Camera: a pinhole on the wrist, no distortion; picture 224 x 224 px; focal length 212.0 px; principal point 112.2 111.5 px. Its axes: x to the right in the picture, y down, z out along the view. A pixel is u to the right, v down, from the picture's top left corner.
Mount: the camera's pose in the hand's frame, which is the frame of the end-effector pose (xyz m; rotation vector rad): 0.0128 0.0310 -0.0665 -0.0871 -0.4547 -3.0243
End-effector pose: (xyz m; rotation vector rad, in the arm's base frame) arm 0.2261 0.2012 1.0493 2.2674 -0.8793 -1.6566
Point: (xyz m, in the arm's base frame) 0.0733 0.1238 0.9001
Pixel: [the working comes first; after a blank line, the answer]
In the camera's frame: -0.1040 0.0713 0.2429

21.4 173.8
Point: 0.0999 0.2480 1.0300
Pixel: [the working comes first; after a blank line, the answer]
In the camera's frame: 0.0644 0.0860 0.1763

189.6 214.9
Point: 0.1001 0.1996 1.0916
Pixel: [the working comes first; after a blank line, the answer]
In the camera's frame: 0.0789 0.0097 0.1664

212.8 123.8
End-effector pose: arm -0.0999 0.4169 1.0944 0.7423 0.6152 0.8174
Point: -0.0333 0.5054 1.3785
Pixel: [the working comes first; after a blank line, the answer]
In the camera's frame: -0.0363 -0.1171 0.3041

86.9 29.9
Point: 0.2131 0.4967 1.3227
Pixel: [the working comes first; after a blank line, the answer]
In the camera's frame: -0.1522 0.0819 0.4084

33.2 154.0
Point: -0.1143 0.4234 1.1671
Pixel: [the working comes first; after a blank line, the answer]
In the camera's frame: 0.0337 -0.0075 0.1015

182.7 95.8
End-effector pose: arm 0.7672 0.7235 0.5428 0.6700 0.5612 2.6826
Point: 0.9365 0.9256 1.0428
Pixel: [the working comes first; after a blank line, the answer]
In the camera's frame: -0.0687 0.2094 0.5881

87.4 187.0
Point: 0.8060 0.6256 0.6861
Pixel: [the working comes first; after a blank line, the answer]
In the camera's frame: 0.0333 -0.0567 0.1970

148.1 50.4
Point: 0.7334 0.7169 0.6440
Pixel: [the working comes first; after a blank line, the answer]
In the camera's frame: -0.0440 0.0170 0.1340

42.6 138.4
